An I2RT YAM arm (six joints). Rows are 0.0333 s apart.
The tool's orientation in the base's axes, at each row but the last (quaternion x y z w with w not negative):
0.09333 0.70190 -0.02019 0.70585
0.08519 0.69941 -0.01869 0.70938
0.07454 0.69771 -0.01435 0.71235
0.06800 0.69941 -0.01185 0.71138
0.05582 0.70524 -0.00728 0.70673
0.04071 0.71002 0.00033 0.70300
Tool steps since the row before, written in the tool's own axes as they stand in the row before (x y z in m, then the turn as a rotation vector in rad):
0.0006 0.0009 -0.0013 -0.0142 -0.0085 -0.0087
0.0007 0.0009 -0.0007 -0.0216 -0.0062 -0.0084
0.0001 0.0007 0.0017 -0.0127 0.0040 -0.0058
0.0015 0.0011 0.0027 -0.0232 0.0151 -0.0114
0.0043 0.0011 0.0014 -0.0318 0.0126 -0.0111
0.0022 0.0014 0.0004 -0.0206 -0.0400 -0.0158
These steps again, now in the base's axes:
-0.0011 0.0012 -0.0005 -0.0101 -0.0084 0.0133
-0.0005 0.0011 -0.0006 -0.0097 -0.0069 0.0209
0.0018 0.0005 0.0000 -0.0056 0.0036 0.0129
0.0028 0.0009 -0.0014 -0.0101 0.0144 0.0242
0.0015 0.0013 -0.0042 -0.0101 0.0113 0.0326
0.0005 0.0015 -0.0021 -0.0179 -0.0402 0.0184

